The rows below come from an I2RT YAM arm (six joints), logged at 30 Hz.
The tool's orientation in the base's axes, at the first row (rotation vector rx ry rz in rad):
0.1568 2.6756 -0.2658
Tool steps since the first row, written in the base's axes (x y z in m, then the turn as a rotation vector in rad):
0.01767 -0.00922 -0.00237 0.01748 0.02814 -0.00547
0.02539 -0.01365 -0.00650 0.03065 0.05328 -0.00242
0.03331 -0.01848 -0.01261 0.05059 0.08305 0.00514
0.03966 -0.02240 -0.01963 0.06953 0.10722 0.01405
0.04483 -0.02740 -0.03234 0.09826 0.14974 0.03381
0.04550 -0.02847 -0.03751 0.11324 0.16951 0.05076
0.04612 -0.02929 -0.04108 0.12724 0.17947 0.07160
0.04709 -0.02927 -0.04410 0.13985 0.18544 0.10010
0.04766 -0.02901 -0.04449 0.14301 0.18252 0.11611
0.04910 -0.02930 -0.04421 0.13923 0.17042 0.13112
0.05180 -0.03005 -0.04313 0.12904 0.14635 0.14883
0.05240 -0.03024 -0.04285 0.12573 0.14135 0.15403
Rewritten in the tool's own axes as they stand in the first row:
-0.01538 -0.00591 0.01146 -0.01134 0.03099 0.00621
-0.02077 -0.00838 0.01928 -0.02278 0.05702 0.00372
-0.02548 -0.01090 0.02902 -0.04196 0.08788 -0.00088
-0.02833 -0.01262 0.03871 -0.06121 0.11290 -0.00592
-0.02768 -0.01466 0.05316 -0.09278 0.15556 -0.02030
-0.02607 -0.01477 0.05823 -0.11234 0.17439 -0.03316
-0.02510 -0.01489 0.06181 -0.13340 0.18288 -0.04779
-0.02463 -0.01424 0.06488 -0.15686 0.18604 -0.06892
-0.02495 -0.01384 0.06541 -0.16696 0.18109 -0.08110
-0.02638 -0.01394 0.06583 -0.17101 0.16630 -0.09338
-0.02933 -0.01444 0.06617 -0.17133 0.13842 -0.10819
-0.03000 -0.01458 0.06621 -0.17100 0.13220 -0.11311

